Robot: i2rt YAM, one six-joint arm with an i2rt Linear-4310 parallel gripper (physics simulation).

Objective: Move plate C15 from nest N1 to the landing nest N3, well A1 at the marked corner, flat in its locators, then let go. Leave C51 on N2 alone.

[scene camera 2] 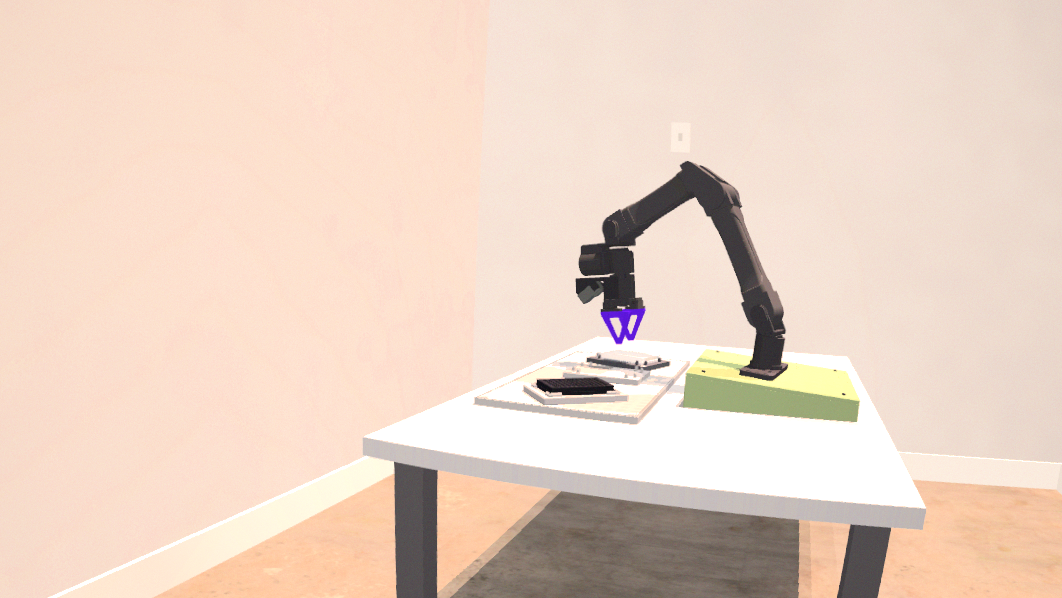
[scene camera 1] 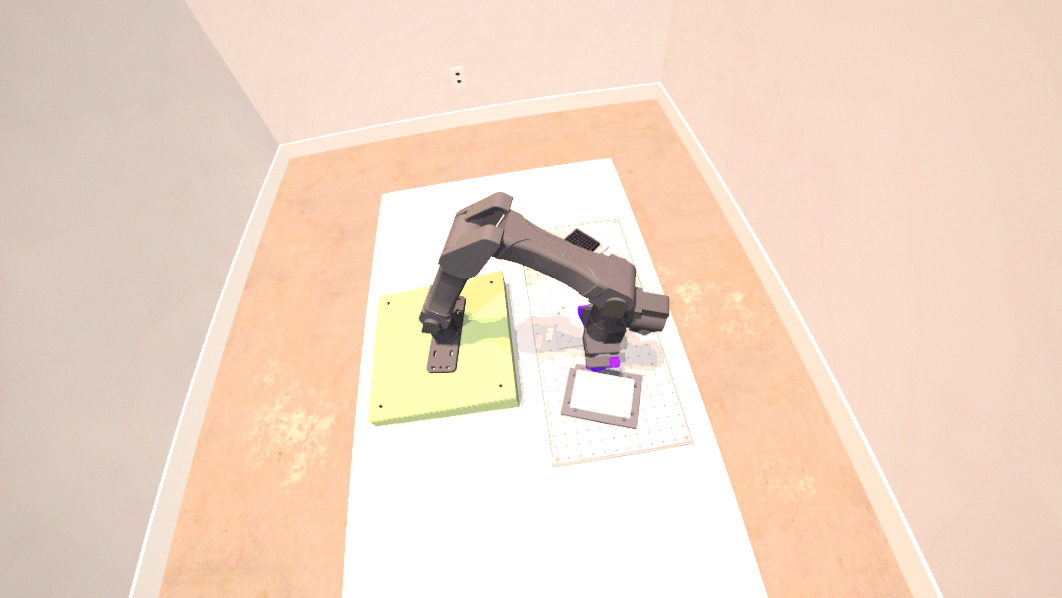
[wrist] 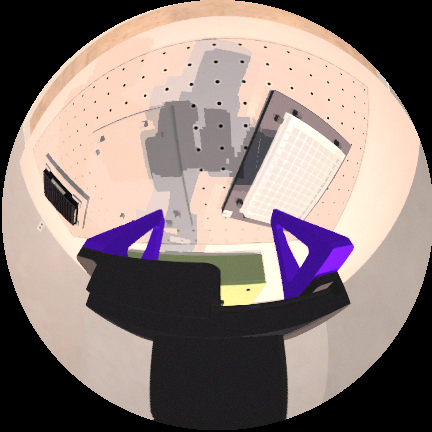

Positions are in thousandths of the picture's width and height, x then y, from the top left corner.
Scene:
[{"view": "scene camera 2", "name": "my gripper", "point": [588, 573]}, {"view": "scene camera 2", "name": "black well plate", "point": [534, 646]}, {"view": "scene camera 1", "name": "my gripper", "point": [558, 584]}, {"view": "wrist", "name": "my gripper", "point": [503, 497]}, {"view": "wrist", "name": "black well plate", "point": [126, 443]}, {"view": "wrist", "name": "perforated board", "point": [506, 203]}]

